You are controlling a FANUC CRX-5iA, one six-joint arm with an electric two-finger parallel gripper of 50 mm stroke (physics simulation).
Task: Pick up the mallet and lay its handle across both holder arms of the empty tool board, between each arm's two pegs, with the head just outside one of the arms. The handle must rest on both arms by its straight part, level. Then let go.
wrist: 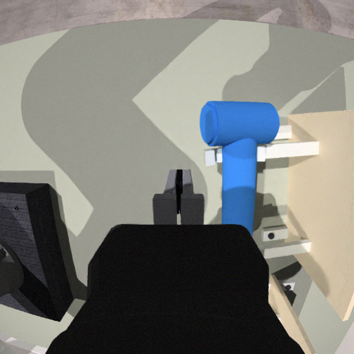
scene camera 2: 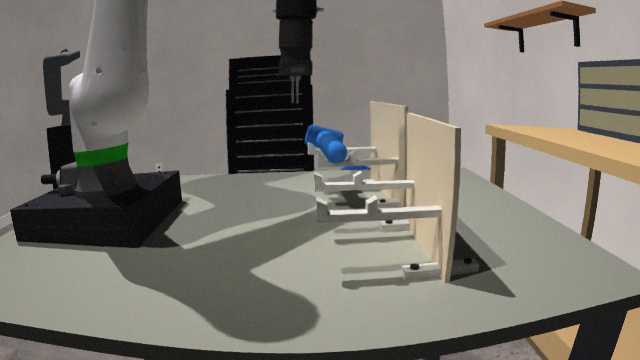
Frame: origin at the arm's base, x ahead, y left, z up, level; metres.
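Seen in the pictures: gripper, between the fingertips: (scene camera 2: 294, 103); arm's base, origin of its link: (scene camera 2: 105, 189).
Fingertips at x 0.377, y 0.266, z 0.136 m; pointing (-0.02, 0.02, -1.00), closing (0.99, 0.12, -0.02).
Pixels of each thing's top centre, then the offset from my fingertips to it. "*": a spot on its surface instead. Level surfaces: height alone.
- blue mallet, centre of its top: (scene camera 2: 328, 128) 0.055 m down, 0.078 m ahead, 0.051 m right
- table, height of its surface: 0.206 m down
- thin blue thing, a spot on its surface: (scene camera 2: 356, 165) * 0.120 m down, 0.134 m ahead, 0.138 m right
The blue mallet (scene camera 2: 325, 142) (wrist: 240, 123) lies at the far tool board (scene camera 2: 387, 125) (wrist: 325, 200). In the wrist view its handle crosses the board's far arm (wrist: 300, 148) between the two pegs, closer to the inner peg, with the head just outside that arm. The handle's rounded end points toward scene camera 2, by the near arm (scene camera 2: 384, 161) (wrist: 287, 248); contact there is unclear, and the wrist view hides this end. The near tool board (scene camera 2: 432, 180) (wrist: 291, 320) has two empty arms. My gripper (scene camera 2: 295, 102) (wrist: 179, 182) is shut and empty, above and left of the mallet.
The robot's black base (scene camera 2: 100, 220) (wrist: 35, 225) stands at the left of the table (scene camera 2: 225, 320). A thin blue thing (scene camera 2: 356, 168) shows below the mallet. Black drawers (scene camera 2: 250, 117) stand behind the table. A wooden bench (scene camera 2: 560, 145) and a wall shelf (scene camera 2: 545, 14) are at the right.
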